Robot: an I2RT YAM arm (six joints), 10 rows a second.
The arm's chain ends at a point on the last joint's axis. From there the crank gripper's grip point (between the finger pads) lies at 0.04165 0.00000 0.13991 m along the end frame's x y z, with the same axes.
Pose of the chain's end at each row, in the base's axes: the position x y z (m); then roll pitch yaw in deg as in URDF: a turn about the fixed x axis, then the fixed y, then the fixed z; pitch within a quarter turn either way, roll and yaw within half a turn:
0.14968 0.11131 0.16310 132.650 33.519 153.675
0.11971 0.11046 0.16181 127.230 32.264 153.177
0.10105 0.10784 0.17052 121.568 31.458 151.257
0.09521 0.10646 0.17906 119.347 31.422 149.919
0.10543 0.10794 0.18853 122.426 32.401 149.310
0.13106 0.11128 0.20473 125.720 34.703 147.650
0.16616 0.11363 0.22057 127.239 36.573 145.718
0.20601 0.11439 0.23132 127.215 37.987 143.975
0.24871 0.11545 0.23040 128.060 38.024 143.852
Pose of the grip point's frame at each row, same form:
0.21111 0.19573 0.06107 132.650 33.519 153.675
0.17887 0.20537 0.06800 127.230 32.264 153.177
0.16074 0.21106 0.08630 121.568 31.458 151.257
0.15651 0.21189 0.09883 119.347 31.422 149.919
0.17003 0.20693 0.10287 122.426 32.401 149.310
0.20220 0.20068 0.11387 125.720 34.703 147.650
0.24294 0.19609 0.12776 127.239 36.573 145.718
0.28711 0.19318 0.13899 127.215 37.987 143.975
0.33010 0.19242 0.13680 128.060 38.024 143.852

